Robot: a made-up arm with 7 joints. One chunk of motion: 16 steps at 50 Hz.
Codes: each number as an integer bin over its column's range. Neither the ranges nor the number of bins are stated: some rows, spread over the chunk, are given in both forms.
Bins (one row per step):
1: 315 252 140 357 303 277 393
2: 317 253 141 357 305 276 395
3: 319 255 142 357 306 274 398
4: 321 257 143 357 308 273 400
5: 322 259 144 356 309 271 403
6: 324 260 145 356 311 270 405
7: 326 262 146 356 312 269 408
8: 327 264 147 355 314 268 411
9: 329 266 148 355 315 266 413
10: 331 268 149 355 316 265 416
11: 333 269 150 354 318 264 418
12: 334 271 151 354 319 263 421
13: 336 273 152 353 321 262 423
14: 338 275 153 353 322 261 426
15: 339 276 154 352 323 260 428
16: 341 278 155 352 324 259 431
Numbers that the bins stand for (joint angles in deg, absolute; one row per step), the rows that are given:
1: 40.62 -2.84 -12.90 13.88 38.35 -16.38 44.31
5: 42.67 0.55 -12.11 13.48 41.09 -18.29 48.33
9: 44.72 3.94 -11.31 13.09 43.83 -19.87 52.34
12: 46.18 6.36 -10.72 12.70 45.66 -20.83 55.55
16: 48.23 9.75 -9.92 11.91 47.95 -22.09 59.57
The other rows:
2: 41.20 -2.36 -12.70 13.88 39.26 -16.70 45.11
3: 41.79 -1.39 -12.50 13.88 39.72 -17.33 46.32
4: 42.37 -0.42 -12.31 13.88 40.63 -17.65 47.12
6: 43.25 1.03 -11.91 13.48 42.00 -18.60 49.13
7: 43.84 2.00 -11.71 13.48 42.46 -18.92 50.33
8: 44.13 2.97 -11.51 13.09 43.38 -19.24 51.54
10: 45.30 4.91 -11.11 13.09 44.29 -20.19 53.54
11: 45.89 5.39 -10.92 12.70 45.21 -20.51 54.35
13: 46.76 7.33 -10.52 12.30 46.58 -21.14 56.35
14: 47.35 8.30 -10.32 12.30 47.04 -21.46 57.56
15: 47.64 8.79 -10.12 11.91 47.49 -21.78 58.36

